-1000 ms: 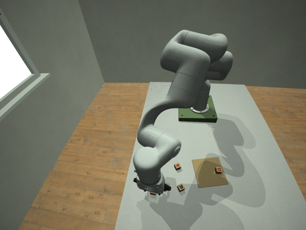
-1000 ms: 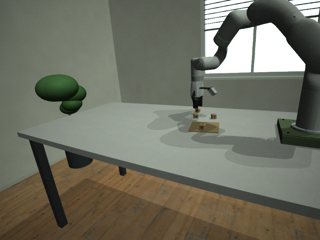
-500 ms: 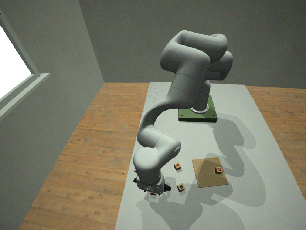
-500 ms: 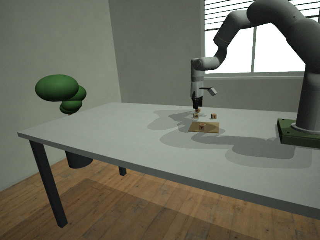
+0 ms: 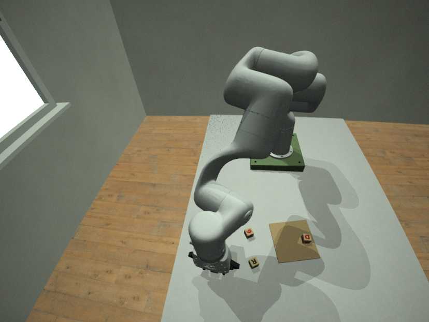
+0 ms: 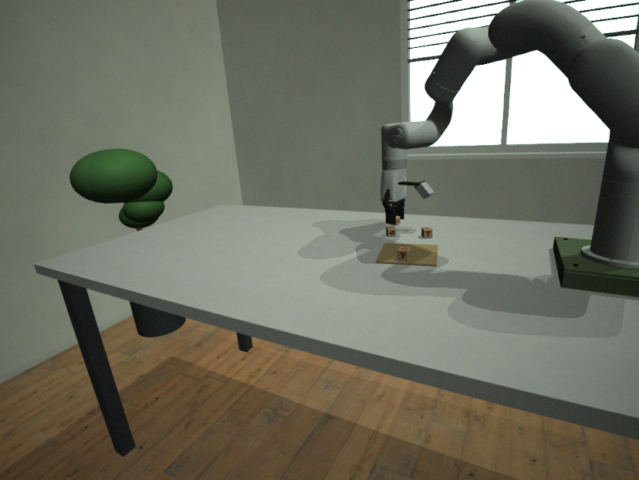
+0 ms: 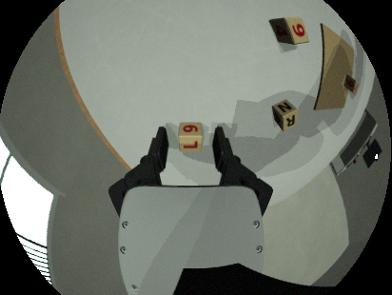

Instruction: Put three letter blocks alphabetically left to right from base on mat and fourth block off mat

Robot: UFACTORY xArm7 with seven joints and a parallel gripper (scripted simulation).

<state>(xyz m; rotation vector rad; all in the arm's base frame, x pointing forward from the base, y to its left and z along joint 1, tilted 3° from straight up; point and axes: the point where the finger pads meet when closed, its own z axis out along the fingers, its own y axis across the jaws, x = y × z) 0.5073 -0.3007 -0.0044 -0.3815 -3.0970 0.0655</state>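
Right now my hand is 27 cm to the right of the tan mat, 9 cm past it and 3 cm above it.
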